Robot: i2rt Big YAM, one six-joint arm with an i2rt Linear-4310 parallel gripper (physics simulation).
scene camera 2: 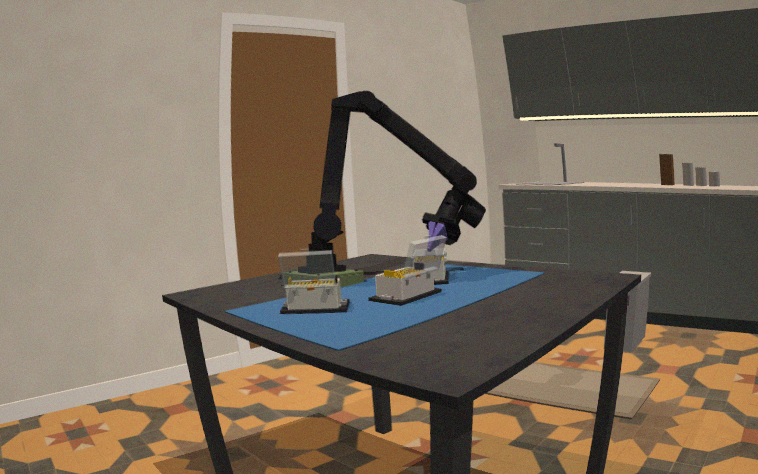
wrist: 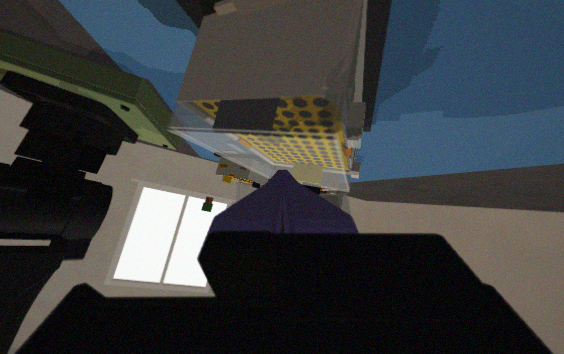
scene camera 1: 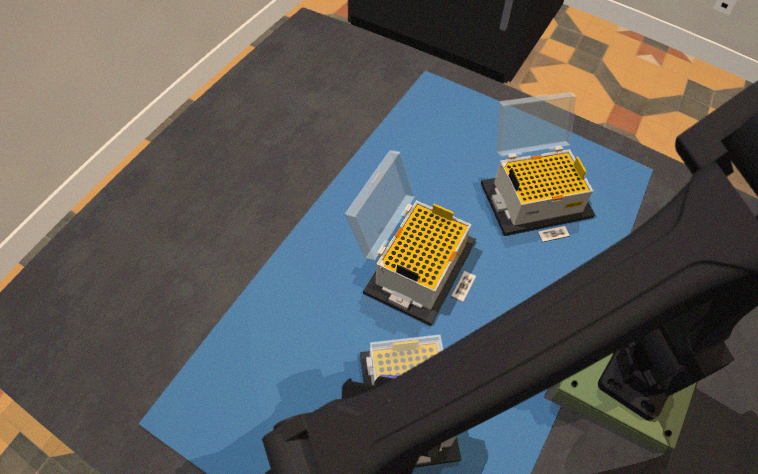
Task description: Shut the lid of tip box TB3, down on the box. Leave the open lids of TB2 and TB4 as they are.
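Places are measured from the arm's base along level axes (x ahead, y left, z up), in centimetres.
Pixels of known places: gripper, fingertip midpoint: (scene camera 2: 428, 250) (wrist: 282, 177); arm's base at its link origin: (wrist: 90, 111) (scene camera 1: 642, 367).
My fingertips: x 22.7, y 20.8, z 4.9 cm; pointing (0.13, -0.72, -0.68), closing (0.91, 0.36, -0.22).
Ahead of a thing's pixels: the offset from my fingertips to its top centre. "pt": to the spot under its first point. Level surfaces: height alone.
Tip box TB3 @[dy -0.5, dx -0.9, dz -0.5 cm] (scene camera 1: 366, 366) (scene camera 2: 440, 273) (wrist: 275, 50) is partly hidden by the arm in scene camera 1. Its clear lid @[pt dy -2.0, dx +2.7, dz -0.4 cm] (scene camera 1: 405, 357) (wrist: 300, 142) lies over the yellow tip rack and looks level on the box. My gripper (scene camera 2: 430, 248) (wrist: 282, 177) is shut and empty, its purple fingertips just above that lid; whether they touch it I cannot tell. TB2 (scene camera 1: 424, 245) (scene camera 2: 405, 287) has its lid @[pt dy -16.8, dx +17.3, dz +1.4 cm] (scene camera 1: 380, 206) (scene camera 2: 420, 253) standing open. TB4 @[dy -38.3, dx +1.5, dz -1.6 cm] (scene camera 1: 550, 209) (scene camera 2: 313, 299) has its lid (scene camera 1: 536, 122) (scene camera 2: 304, 261) standing open.
The boxes stand on a blue mat @[dz -8.2 cm] (scene camera 1: 268, 313) (scene camera 2: 346, 335) on the dark table @[dz -8.5 cm] (scene camera 1: 167, 184) (scene camera 2: 503, 335). The arm's green base plate (scene camera 1: 620, 419) (wrist: 115, 85) is at the mat's edge. TB2's raised lid stands near the gripper in scene camera 2.
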